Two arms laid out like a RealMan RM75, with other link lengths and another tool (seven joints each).
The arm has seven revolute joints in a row. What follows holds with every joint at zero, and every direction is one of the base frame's. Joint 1 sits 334.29 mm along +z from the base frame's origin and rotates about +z. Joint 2 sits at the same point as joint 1 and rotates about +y. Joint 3 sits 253.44 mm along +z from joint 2 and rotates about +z. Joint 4 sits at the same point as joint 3 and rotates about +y. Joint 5 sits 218.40 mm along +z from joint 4 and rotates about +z. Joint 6 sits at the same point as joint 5 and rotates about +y. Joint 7 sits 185.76 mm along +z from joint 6 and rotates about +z. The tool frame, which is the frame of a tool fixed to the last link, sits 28.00 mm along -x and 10.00 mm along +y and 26.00 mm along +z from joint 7; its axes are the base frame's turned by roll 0.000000, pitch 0.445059 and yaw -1.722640 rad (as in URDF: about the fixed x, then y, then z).
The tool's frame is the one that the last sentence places.
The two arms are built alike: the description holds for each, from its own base.
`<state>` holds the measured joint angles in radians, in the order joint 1, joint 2, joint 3, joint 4, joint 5, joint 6, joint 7, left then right.
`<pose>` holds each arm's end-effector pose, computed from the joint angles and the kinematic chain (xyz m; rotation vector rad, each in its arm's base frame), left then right.
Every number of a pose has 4 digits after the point. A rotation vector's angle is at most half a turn.
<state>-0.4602 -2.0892 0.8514 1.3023 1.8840 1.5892 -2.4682 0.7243 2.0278 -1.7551 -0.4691 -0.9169 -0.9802 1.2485</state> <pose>-0.1607 0.3596 0.1110 -0.4390 -2.8193 -0.9135 0.1086 0.4082 -0.0386 -1.8589 -1.2892 -0.2441</pose>
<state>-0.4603 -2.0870 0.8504 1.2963 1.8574 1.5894 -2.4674 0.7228 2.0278 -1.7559 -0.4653 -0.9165 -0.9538 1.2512</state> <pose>-0.1568 0.3597 0.1130 -0.4415 -2.8399 -0.9301 0.1139 0.4124 -0.0394 -1.8636 -1.2744 -0.2784</pose>
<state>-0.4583 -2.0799 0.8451 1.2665 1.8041 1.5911 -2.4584 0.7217 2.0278 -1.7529 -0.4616 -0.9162 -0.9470 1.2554</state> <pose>-0.1532 0.3594 0.1164 -0.4321 -2.8863 -0.9574 0.1164 0.4142 -0.0391 -1.8695 -1.2622 -0.2892</pose>
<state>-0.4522 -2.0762 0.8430 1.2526 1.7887 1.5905 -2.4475 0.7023 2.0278 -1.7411 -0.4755 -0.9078 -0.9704 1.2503</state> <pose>-0.1555 0.3588 0.1174 -0.4249 -2.8955 -0.9678 0.1153 0.4112 -0.0341 -1.8649 -1.2427 -0.2599</pose>
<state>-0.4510 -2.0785 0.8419 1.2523 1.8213 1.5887 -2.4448 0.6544 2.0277 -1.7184 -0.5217 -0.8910 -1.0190 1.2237</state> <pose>-0.1619 0.3588 0.1140 -0.4148 -2.8727 -0.9460 0.1109 0.4035 -0.0220 -1.8277 -1.2194 -0.1974</pose>
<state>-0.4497 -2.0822 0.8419 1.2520 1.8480 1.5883 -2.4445 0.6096 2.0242 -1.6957 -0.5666 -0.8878 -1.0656 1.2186</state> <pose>-0.1669 0.3581 0.1105 -0.4048 -2.8577 -0.9244 0.1088 0.3963 -0.0094 -1.8025 -1.1975 -0.1451</pose>
